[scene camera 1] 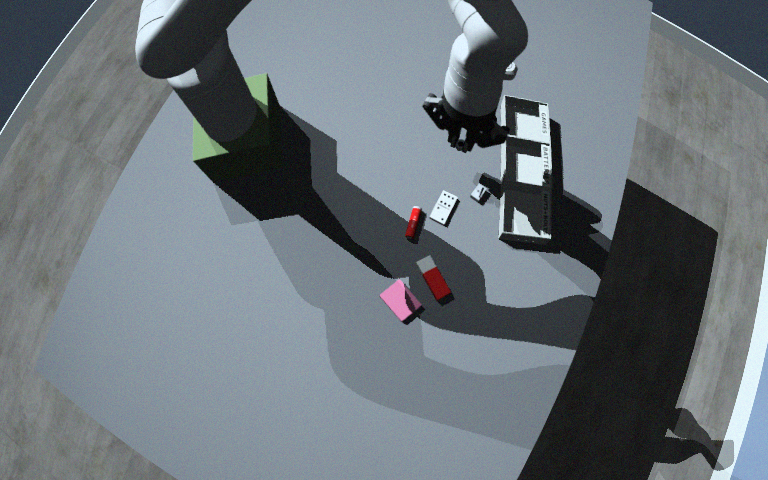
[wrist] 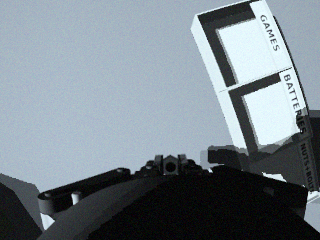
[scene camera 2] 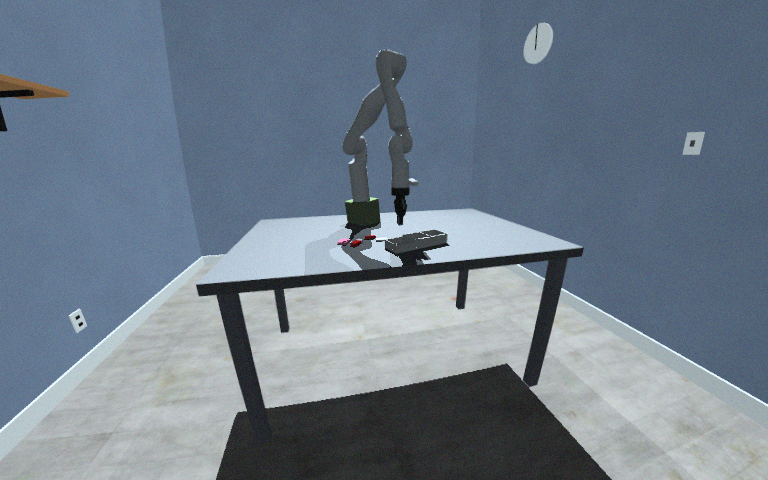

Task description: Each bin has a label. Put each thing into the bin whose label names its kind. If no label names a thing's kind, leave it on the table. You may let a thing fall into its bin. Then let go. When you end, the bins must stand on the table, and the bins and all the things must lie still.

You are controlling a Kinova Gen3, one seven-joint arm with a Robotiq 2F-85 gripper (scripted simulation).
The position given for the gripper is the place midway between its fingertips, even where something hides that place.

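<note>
You'd see the gripper [scene camera 1: 460,145] there, and the wrist view has the gripper [wrist: 170,165] too. There's also a pink block [scene camera 1: 397,297], but in the wrist view the block is out of frame.
</note>
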